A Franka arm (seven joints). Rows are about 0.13 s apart.
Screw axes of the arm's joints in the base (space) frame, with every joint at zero. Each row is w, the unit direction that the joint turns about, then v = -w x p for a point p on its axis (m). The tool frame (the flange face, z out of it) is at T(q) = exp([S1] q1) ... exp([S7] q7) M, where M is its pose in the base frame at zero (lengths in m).
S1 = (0, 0, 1, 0, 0, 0)
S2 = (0, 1, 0, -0.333, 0, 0)
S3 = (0, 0, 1, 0, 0, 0)
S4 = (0, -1, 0, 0.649, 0, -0.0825)
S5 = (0, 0, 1, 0, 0, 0)
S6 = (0, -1, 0, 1.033, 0, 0)
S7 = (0, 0, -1, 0, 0.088, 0)
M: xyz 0.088 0 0.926 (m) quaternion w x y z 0 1 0 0
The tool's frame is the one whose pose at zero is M.
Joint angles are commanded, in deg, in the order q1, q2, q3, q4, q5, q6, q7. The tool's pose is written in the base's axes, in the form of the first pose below.
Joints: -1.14 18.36 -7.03 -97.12 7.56 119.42 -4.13
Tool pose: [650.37 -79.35 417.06], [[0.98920 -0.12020 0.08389], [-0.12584 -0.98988 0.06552], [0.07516 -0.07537 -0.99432]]
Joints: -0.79 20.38 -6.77 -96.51 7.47 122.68 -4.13
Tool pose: [661.41 -74.32 404.37], [[0.98725 -0.11099 0.11409], [-0.11783 -0.99151 0.05501], [0.10701 -0.06775 -0.99195]]
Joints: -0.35 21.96 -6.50 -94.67 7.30 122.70 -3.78
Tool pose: [670.50 -66.65 401.28], [[0.98780 -0.10214 0.11754], [-0.10887 -0.99268 0.05226], [0.11135 -0.06442 -0.99169]]
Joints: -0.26 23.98 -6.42 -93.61 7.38 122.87 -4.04
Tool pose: [676.81 -64.79 386.61], [[0.98999 -0.09572 0.10370], [-0.10151 -0.99347 0.05204], [0.09804 -0.06204 -0.99325]]
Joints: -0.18 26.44 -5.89 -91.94 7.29 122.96 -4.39
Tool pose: [685.53 -58.40 371.11], [[0.99277 -0.07877 0.09059], [-0.08377 -0.99509 0.05272], [0.08599 -0.05992 -0.99449]]
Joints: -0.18 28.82 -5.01 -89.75 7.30 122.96 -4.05
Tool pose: [695.66 -49.14 360.13], [[0.99382 -0.06975 0.08630], [-0.07491 -0.99550 0.05811], [0.08186 -0.06421 -0.99457]]
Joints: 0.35 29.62 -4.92 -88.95 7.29 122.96 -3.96
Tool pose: [699.44 -41.69 356.95], [[0.99452 -0.06007 0.08558], [-0.06521 -0.99615 0.05864], [0.08173 -0.06390 -0.99460]]
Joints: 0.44 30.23 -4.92 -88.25 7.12 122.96 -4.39
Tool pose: [702.31 -40.64 355.26], [[0.99503 -0.04903 0.08667], [-0.05396 -0.99700 0.05546], [0.08369 -0.05986 -0.99469]]
